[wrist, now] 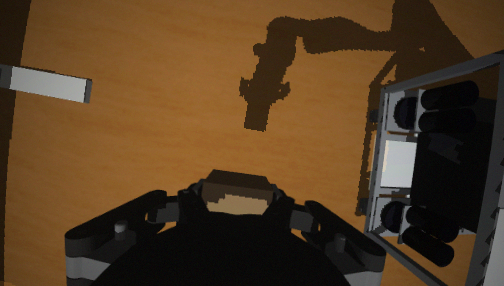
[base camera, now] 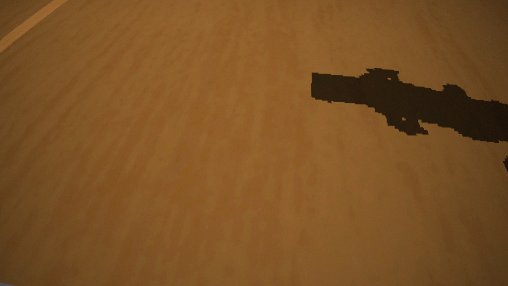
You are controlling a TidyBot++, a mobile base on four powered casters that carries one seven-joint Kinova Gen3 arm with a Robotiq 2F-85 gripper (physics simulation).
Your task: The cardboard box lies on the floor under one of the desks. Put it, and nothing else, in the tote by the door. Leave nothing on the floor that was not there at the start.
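Frame: origin at the arm's base, x ahead, y left, z up, level; centimetres.
Seen in the pictures: gripper, fingertip midpoint: (wrist: 237,190).
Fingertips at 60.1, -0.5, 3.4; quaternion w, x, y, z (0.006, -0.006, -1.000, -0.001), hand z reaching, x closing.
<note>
Offsets run from my fingertips to a thing's top centre, as dx, dy, dz. "*": to the spot under its first point.
My gripper (wrist: 237,190) is shut on the cardboard box @[+0.3, +3.1, +3.0] (wrist: 237,190), a small brown box whose top and near side show between the fingertips in the wrist view, partly in shade. The box is held above the wooden floor, and the shadow of the arm, gripper and box falls on the floor ahead. Much of the box is hidden behind the dark gripper body. The tote by the door does not show in either view. Neither the gripper nor the box shows in the base camera view, where their shadow lies at the right.
A white desk-leg foot @[* +66.7, -17.3, -40.6] (wrist: 49,85) lies at the left in the wrist view. At the right is the robot's own base, a grey frame (wrist: 375,165) with dark cylinders inside. A pale strip (base camera: 32,24) crosses the floor's upper left corner in the base camera view.
</note>
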